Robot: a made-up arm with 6 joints. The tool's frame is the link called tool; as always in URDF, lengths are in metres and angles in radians. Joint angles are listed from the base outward.
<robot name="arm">
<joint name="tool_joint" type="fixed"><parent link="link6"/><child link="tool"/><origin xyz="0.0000 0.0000 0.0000" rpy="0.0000 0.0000 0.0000"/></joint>
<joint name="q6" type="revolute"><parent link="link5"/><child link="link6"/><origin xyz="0.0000 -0.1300 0.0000" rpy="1.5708 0.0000 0.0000"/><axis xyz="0 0 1"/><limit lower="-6.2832" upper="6.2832"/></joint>
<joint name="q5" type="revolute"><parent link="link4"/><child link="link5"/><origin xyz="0.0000 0.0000 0.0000" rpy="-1.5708 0.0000 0.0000"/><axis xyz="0 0 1"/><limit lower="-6.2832" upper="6.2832"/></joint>
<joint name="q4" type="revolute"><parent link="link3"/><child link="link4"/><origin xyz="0.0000 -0.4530 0.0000" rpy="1.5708 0.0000 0.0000"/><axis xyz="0 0 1"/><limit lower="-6.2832" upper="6.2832"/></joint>
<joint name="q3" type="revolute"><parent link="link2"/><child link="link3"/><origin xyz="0.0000 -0.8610 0.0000" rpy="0.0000 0.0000 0.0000"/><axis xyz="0 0 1"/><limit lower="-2.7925" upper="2.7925"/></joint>
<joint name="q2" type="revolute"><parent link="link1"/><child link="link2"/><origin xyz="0.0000 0.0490 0.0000" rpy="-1.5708 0.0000 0.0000"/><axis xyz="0 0 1"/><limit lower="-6.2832" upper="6.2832"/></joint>
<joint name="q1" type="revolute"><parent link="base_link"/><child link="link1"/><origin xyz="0.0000 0.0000 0.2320" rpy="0.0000 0.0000 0.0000"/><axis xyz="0 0 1"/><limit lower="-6.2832" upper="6.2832"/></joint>
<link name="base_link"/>
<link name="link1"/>
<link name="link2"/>
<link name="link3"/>
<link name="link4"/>
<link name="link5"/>
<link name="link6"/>
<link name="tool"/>
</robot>
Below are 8 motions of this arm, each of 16 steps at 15 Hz.
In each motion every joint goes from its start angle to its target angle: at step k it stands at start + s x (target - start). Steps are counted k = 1, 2, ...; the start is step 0. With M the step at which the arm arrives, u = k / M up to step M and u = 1 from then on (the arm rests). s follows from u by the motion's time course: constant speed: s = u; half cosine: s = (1 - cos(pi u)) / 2; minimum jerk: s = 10 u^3 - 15 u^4 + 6 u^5.
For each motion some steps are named. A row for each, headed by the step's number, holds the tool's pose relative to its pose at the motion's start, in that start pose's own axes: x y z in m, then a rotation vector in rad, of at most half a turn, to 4 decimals.
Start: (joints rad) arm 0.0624 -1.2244 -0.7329 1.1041 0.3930 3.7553
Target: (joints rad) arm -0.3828 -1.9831 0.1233 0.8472 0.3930 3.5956
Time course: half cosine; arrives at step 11
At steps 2, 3, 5, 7, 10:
2: -0.0416 -0.0361 0.0374 -0.0147 -0.0296 -0.0225
3: -0.0937 -0.0804 0.0763 -0.0308 -0.0648 -0.0494
5: -0.2502 -0.2113 0.1526 -0.0686 -0.1648 -0.1269
7: -0.4306 -0.3646 0.1800 -0.0981 -0.2777 -0.2162
10: -0.6008 -0.5183 0.1493 -0.1146 -0.3912 -0.3075

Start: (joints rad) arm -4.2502 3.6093 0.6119 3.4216 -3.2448 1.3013
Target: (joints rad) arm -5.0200 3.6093 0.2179 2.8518 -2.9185 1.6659
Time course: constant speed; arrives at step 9
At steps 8, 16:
8: -0.4026 -0.0826 0.1617 0.5420 0.6182 0.3478
16: -0.4419 -0.0794 0.1954 0.6385 0.6628 0.3578

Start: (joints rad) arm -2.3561 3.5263 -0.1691 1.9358 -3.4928 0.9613
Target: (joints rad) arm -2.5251 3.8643 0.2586 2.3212 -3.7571 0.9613
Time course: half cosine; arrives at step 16
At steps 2, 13, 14, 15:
2: -0.0134 -0.0139 0.0000 -0.0348 0.0162 -0.0100
13: -0.3281 -0.3136 0.1091 -0.8833 0.3579 -0.1255
14: -0.3442 -0.3279 0.1205 -0.9297 0.3740 -0.1246
15: -0.3541 -0.3366 0.1278 -0.9583 0.3838 -0.1237

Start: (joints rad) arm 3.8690 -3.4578 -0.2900 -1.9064 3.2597 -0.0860
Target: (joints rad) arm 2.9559 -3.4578 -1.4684 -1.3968 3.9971 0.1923
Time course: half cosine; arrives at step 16
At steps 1, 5, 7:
1: -0.0039 -0.0030 -0.0010 -0.0088 0.0149 -0.0104
5: -0.1027 -0.0640 -0.0116 -0.1774 0.3563 -0.2404
7: -0.2035 -0.1041 -0.0007 -0.2851 0.6565 -0.4347

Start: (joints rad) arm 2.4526 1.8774 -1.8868 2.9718 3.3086 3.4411
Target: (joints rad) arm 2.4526 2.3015 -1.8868 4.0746 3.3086 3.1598
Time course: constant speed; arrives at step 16
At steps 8, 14, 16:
8: 0.0405 -0.0019 0.1736 -0.0627 0.2355 -0.6778
14: 0.0942 -0.0169 0.2944 -0.2114 0.4188 -1.1621
16: 0.1160 -0.0245 0.3321 -0.2824 0.4766 -1.3169

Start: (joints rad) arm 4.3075 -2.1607 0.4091 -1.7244 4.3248 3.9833
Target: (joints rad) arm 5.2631 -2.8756 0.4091 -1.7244 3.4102 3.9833
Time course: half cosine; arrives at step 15
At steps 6, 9, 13, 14, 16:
6: 0.3526 -0.0589 -0.2807 0.0968 -0.1606 -0.1134
9: 0.6910 -0.1504 -0.3634 0.2398 -0.3447 -0.1141
13: 0.9820 -0.2258 -0.2933 0.4018 -0.5289 -0.0003
14: 1.0085 -0.2314 -0.2783 0.4191 -0.5474 0.0189
16: 1.0172 -0.2331 -0.2729 0.4249 -0.5536 0.0257

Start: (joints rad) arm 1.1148 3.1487 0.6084 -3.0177 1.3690 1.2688
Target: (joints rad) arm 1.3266 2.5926 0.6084 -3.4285 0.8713 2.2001
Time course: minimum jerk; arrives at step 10
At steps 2, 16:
2: 0.0013 -0.0243 0.0326 0.0126 -0.0301 0.0435
16: -0.0499 -0.5537 0.3968 -0.0082 -0.4934 0.5493

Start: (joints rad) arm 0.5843 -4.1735 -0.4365 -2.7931 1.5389 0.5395
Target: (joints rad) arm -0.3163 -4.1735 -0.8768 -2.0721 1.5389 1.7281
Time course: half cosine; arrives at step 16
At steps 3, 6, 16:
3: 0.0536 0.0704 0.0461 -0.0225 0.0902 0.0457
6: 0.2273 0.2327 0.1582 -0.0151 0.3400 0.1811
16: 0.9288 0.4485 0.3798 0.5926 0.9113 0.6677

